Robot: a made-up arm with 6 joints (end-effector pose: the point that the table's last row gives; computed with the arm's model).
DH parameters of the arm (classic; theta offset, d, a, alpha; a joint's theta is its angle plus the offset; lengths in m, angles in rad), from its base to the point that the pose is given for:
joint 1: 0 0.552 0.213 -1.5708
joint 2: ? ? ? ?
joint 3: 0 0 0.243 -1.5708
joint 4: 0 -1.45 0 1.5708
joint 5: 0 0 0 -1.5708
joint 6: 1.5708 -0.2 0 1.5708
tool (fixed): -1.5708 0 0 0
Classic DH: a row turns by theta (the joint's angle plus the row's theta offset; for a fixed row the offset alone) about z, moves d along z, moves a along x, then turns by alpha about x.
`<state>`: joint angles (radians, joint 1 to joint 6).
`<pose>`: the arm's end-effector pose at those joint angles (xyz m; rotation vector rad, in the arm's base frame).
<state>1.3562 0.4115 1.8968 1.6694 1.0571 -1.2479</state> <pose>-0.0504 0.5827 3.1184 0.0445 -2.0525 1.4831</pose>
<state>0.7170 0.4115 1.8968 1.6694 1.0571 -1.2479</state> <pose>0.3071 0.4977 3.1184 -0.5587 -1.8196 1.0736</pose>
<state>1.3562 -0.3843 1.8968 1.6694 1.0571 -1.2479</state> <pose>-0.4630 -1.3102 2.5946 0.2308 -2.6439 0.6232</pose>
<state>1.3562 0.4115 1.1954 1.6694 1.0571 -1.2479</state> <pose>0.1689 1.5888 2.8096 -0.1144 -1.3423 2.0342</pose>
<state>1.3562 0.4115 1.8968 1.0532 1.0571 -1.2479</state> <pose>-0.0509 0.4774 3.1272 0.7683 -2.1052 1.7898</pose>
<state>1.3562 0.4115 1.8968 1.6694 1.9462 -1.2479</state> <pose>-0.0648 0.5720 2.9473 0.6768 2.2537 -1.8868</pose>
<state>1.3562 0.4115 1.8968 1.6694 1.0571 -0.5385</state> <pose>-0.0504 0.5827 3.1184 -0.2362 -2.4556 0.6823</pose>
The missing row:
joint 2: -1.5708 0 1.096 3.1416
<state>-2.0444 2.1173 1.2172 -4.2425 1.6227 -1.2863</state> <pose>-0.8284 -2.0067 -1.0505 0.6828 0.2117 -0.1437</pose>
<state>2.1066 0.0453 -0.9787 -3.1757 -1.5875 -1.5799</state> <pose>-0.7054 1.2014 0.6414 -0.4109 -1.6230 1.1824</pose>
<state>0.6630 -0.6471 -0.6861 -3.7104 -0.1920 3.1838</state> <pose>0.9648 0.7273 1.6372 0.5506 0.0317 0.5778</pose>
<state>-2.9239 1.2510 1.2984 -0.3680 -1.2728 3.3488</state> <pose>-2.6775 -0.6627 1.0326 -0.6087 1.8706 -0.0009</pose>
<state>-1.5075 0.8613 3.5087 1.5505 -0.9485 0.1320</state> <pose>-0.1905 0.4371 1.7980 0.7038 1.2827 2.4602</pose>
